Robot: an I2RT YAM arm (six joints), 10 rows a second.
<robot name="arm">
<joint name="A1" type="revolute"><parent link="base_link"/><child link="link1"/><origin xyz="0.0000 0.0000 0.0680" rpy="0.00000 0.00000 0.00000"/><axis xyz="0 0 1"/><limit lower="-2.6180" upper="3.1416"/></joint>
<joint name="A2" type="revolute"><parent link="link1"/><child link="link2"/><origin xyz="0.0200 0.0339 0.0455" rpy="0.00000 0.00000 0.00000"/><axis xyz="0 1 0"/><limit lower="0.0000" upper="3.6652"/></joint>
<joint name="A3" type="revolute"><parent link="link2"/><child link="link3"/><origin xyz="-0.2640 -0.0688 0.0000" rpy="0.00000 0.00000 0.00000"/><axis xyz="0 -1 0"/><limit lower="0.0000" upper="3.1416"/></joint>
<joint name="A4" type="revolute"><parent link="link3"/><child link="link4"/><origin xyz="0.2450 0.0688 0.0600" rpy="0.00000 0.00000 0.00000"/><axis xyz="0 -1 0"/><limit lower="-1.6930" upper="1.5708"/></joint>
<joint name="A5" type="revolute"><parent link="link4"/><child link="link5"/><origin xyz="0.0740 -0.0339 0.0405" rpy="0.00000 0.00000 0.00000"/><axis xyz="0 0 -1"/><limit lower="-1.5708" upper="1.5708"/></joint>
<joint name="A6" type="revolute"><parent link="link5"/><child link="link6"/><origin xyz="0.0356 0.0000 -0.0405" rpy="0.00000 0.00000 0.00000"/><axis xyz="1 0 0"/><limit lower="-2.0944" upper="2.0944"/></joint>
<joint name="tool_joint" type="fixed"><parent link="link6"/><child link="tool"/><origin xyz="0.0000 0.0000 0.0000" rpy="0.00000 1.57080 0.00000"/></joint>
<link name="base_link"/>
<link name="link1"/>
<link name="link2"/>
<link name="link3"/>
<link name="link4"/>
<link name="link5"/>
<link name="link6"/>
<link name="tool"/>
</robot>
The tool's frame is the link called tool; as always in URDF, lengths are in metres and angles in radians.
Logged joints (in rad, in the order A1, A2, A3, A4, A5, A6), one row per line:
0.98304 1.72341 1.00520 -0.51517 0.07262 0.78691
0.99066 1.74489 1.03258 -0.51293 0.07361 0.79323
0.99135 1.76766 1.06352 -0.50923 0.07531 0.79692
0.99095 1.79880 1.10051 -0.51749 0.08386 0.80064
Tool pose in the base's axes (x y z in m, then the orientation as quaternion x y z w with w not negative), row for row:
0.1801 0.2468 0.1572 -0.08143 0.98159 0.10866 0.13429
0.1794 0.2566 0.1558 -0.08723 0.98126 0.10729 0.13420
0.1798 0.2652 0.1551 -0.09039 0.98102 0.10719 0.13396
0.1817 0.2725 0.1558 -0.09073 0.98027 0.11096 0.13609
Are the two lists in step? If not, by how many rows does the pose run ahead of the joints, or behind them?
The pose runs 2 rows behind the joints: the pose in row i belongs to the joints in row i - 2.
